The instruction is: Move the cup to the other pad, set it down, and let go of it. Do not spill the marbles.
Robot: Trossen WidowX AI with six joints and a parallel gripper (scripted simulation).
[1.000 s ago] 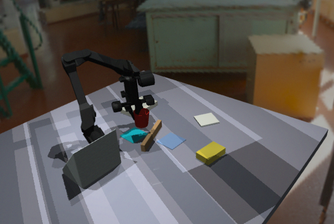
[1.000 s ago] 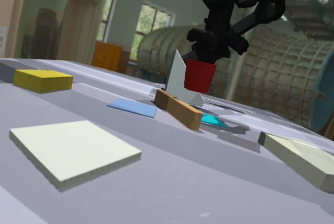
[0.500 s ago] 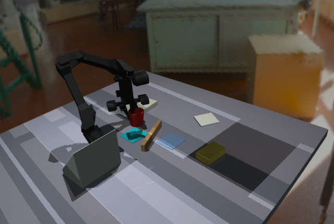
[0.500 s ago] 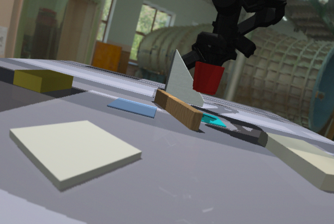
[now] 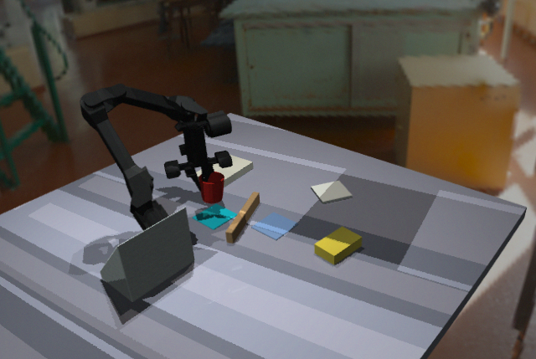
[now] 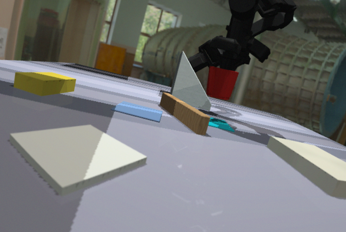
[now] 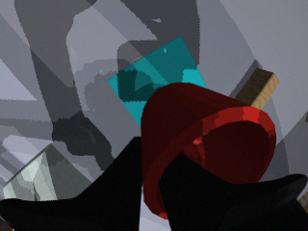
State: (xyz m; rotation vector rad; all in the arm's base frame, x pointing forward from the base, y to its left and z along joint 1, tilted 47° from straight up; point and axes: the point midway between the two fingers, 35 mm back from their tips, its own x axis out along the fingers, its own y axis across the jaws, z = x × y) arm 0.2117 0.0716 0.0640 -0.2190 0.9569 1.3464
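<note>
Now: gripper tip 3 cm short of the bright cyan pad, 1 cm to the left of it and 11 cm above it. The rest, counted from my gripper tip: wooden bar 7 cm ahead, 10 cm to the right, 9 cm below; then dull blue pad 11 cm ahead, 18 cm to the right, 11 cm below; then red cup 3 cm ahead, 2 cm to the right.
</note>
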